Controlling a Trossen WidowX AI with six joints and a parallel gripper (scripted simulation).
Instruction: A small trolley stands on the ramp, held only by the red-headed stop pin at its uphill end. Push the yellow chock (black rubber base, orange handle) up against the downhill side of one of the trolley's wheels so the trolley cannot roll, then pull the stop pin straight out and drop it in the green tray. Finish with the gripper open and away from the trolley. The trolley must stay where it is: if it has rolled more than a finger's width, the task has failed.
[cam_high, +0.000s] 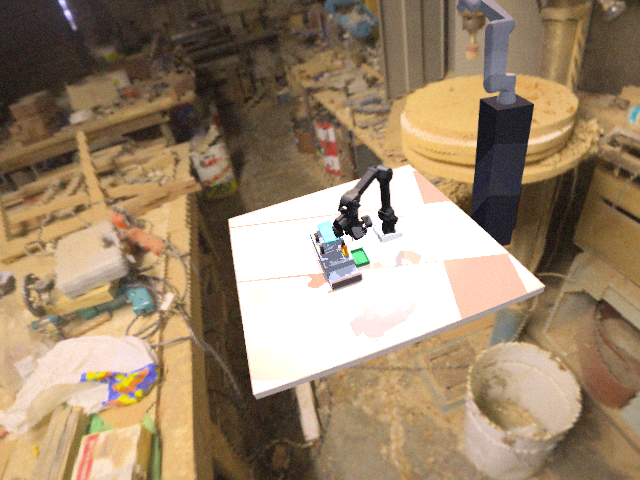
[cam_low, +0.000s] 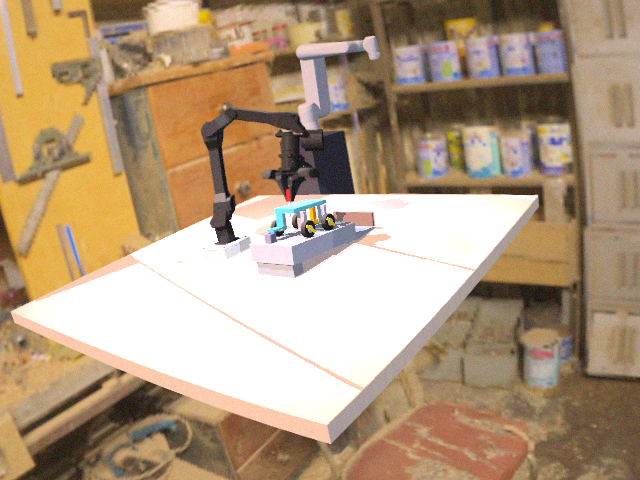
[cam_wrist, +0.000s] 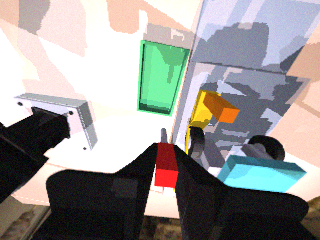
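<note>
The green tray is 2 cm behind my gripper tip, 2 cm to the left of it and 15 cm below it. The rest, counted from my gripper tip: red-headed stop pin (right at my gripper tip); then grey ramp (12 cm ahead, 7 cm to the right, 9 cm below); then trolley (12 cm ahead, 6 cm to the right, 3 cm below).
</note>
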